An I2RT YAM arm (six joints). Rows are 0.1 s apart.
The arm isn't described. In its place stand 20 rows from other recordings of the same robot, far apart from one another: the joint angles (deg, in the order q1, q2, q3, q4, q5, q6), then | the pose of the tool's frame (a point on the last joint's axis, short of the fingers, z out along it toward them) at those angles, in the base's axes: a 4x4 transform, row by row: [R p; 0 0 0 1], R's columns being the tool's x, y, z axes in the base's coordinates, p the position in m.
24.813 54.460 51.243 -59.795 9.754 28.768 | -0.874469 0.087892 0.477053 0.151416; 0.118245 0.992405 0.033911 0.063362; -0.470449 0.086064 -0.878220 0.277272; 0 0 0 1
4.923 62.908 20.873 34.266 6.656 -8.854 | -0.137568 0.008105 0.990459 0.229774; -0.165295 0.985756 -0.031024 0.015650; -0.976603 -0.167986 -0.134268 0.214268; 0 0 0 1
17.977 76.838 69.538 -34.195 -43.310 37.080 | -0.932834 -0.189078 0.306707 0.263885; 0.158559 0.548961 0.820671 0.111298; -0.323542 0.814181 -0.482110 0.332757; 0 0 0 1
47.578 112.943 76.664 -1.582 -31.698 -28.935 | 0.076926 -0.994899 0.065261 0.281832; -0.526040 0.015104 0.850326 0.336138; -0.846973 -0.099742 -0.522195 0.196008; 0 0 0 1
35.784 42.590 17.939 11.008 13.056 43.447 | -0.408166 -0.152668 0.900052 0.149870; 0.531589 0.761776 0.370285 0.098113; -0.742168 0.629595 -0.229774 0.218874; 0 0 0 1
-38.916 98.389 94.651 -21.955 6.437 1.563 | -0.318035 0.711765 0.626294 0.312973; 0.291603 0.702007 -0.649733 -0.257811; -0.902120 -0.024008 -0.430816 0.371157; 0 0 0 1
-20.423 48.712 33.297 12.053 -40.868 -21.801 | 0.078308 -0.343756 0.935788 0.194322; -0.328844 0.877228 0.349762 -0.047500; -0.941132 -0.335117 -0.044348 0.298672; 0 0 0 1
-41.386 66.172 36.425 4.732 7.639 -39.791 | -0.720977 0.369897 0.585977 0.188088; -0.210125 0.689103 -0.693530 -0.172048; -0.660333 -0.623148 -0.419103 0.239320; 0 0 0 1
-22.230 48.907 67.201 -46.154 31.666 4.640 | -0.370358 0.784154 0.497933 0.134067; 0.225747 0.595964 -0.770626 -0.074983; -0.901040 -0.173001 -0.397740 0.397594; 0 0 0 1
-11.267 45.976 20.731 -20.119 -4.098 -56.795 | -0.504038 -0.504162 0.701260 0.158061; -0.750563 0.657410 -0.066839 -0.028895; -0.427318 -0.560029 -0.709765 0.175186; 0 0 0 1
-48.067 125.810 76.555 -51.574 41.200 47.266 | -0.095011 0.805824 -0.584484 0.223730; 0.932777 -0.133014 -0.335013 -0.284152; -0.347706 -0.577023 -0.739016 0.082149; 0 0 0 1
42.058 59.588 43.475 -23.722 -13.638 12.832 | -0.638168 -0.660180 0.396110 0.159038; -0.285085 0.680557 0.674958 0.154796; -0.715170 0.317811 -0.622518 0.261261; 0 0 0 1
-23.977 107.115 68.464 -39.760 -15.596 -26.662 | -0.953398 -0.095959 0.286050 0.322096; -0.049001 0.984735 0.167023 -0.132776; -0.297711 0.145223 -0.943546 0.153566; 0 0 0 1
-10.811 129.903 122.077 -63.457 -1.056 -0.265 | -0.931136 0.177424 0.318602 0.467094; 0.173101 0.984005 -0.042077 -0.088528; -0.320971 0.015971 -0.946954 0.238307; 0 0 0 1
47.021 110.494 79.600 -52.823 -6.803 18.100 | -0.872541 -0.488380 -0.012580 0.246048; -0.483864 0.860345 0.160258 0.270234; -0.067443 0.145918 -0.986995 0.177792; 0 0 0 1
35.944 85.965 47.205 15.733 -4.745 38.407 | -0.649865 -0.309963 0.693973 0.266072; 0.293540 0.739862 0.605342 0.196554; -0.701077 0.597099 -0.389824 0.227426; 0 0 0 1
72.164 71.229 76.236 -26.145 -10.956 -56.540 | 0.764096 -0.637374 0.099557 0.077941; -0.299364 -0.213633 0.929915 0.264327; -0.571435 -0.740349 -0.354043 0.405324; 0 0 0 1
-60.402 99.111 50.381 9.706 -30.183 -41.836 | -0.604366 0.208842 0.768848 0.188383; -0.103395 0.936311 -0.335605 -0.295403; -0.789969 -0.282324 -0.544281 0.163633; 0 0 0 1
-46.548 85.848 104.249 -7.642 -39.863 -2.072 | 0.123814 0.128720 0.983921 0.232491; -0.171044 0.979478 -0.106615 -0.212228; -0.977453 -0.155094 0.143290 0.529993; 0 0 0 1
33.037 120.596 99.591 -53.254 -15.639 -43.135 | -0.187947 -0.979534 0.072040 0.358575; -0.907618 0.201244 0.368416 0.244639; -0.375374 0.003858 -0.926866 0.204718; 0 0 0 1
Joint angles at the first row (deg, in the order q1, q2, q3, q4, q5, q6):
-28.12 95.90 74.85 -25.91 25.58 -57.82
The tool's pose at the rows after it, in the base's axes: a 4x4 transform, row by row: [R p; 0 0 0 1], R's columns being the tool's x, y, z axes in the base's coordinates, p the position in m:
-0.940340 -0.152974 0.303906 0.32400; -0.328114 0.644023 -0.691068 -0.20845; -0.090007 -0.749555 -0.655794 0.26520; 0 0 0 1
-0.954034 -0.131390 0.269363 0.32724; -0.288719 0.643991 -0.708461 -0.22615; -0.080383 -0.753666 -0.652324 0.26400; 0 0 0 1
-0.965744 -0.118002 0.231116 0.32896; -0.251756 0.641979 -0.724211 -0.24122; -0.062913 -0.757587 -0.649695 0.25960; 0 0 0 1
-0.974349 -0.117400 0.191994 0.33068; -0.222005 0.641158 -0.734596 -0.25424; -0.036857 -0.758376 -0.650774 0.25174; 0 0 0 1
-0.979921 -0.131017 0.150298 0.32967; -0.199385 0.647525 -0.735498 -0.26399; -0.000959 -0.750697 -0.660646 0.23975; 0 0 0 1
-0.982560 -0.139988 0.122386 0.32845; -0.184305 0.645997 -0.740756 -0.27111; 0.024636 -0.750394 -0.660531 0.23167; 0 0 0 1
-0.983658 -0.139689 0.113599 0.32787; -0.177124 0.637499 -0.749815 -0.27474; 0.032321 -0.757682 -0.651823 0.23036; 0 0 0 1
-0.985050 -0.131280 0.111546 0.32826; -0.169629 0.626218 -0.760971 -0.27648; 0.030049 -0.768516 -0.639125 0.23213; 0 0 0 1
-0.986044 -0.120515 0.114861 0.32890; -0.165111 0.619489 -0.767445 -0.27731; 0.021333 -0.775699 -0.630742 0.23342; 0 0 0 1
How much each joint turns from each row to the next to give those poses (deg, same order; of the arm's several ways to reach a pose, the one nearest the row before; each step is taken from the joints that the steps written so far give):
-2.29 3.34 3.47 -0.15 0.66 0.02
-1.91 2.80 3.07 -0.38 0.81 -0.04
-1.57 2.47 2.11 -0.04 1.13 -0.16
-1.27 2.49 1.58 0.11 1.16 -0.41
-1.09 2.01 0.30 0.09 0.94 -0.59
-0.81 1.29 0.01 0.67 0.88 -0.75
-0.39 0.37 0.04 0.81 0.59 -0.56
-0.11 0.05 0.19 0.72 0.61 -0.16
-0.02 0.00 0.09 0.64 0.20 0.16

